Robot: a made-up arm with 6 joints. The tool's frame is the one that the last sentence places.
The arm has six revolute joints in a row. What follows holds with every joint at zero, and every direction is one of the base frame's.
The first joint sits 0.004 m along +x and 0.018 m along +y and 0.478 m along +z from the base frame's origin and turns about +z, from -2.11 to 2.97 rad.
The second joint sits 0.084 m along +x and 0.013 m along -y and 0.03 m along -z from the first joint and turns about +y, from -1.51 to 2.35 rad.
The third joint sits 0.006 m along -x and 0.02 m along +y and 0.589 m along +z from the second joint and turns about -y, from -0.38 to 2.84 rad.
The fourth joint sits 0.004 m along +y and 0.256 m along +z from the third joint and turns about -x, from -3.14 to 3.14 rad.
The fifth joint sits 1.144 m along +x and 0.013 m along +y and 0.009 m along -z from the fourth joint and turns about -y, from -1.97 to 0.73 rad.
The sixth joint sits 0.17 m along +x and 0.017 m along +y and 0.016 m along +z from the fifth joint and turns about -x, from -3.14 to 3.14 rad.
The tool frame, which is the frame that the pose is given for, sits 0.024 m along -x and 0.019 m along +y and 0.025 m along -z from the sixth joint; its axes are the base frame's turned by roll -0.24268, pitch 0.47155 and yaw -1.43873 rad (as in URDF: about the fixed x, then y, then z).
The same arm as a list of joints. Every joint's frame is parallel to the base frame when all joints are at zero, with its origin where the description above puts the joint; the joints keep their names.
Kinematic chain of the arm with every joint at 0, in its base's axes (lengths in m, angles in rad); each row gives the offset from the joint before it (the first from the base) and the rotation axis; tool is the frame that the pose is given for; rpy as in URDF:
joint 1: xyz 0.004 0.018 0.478 axis +z
joint 2: xyz 0.084 -0.013 -0.03 axis +y
joint 3: xyz -0.006 0.02 0.589 axis -y
joint 4: xyz 0 0.004 0.256 axis -x
joint 5: xyz 1.144 0.013 -0.009 axis -y
joint 6: xyz 0.17 0.017 0.016 axis -x
tool: xyz -0.024 0.019 -0.025 rpy -0.2427 0.4716 -1.4387
Joint limits (rad, base to tool): -2.11..2.97 -1.51..2.35 -0.38..2.84 -3.14..3.14 -1.97..0.73 -3.14..3.14

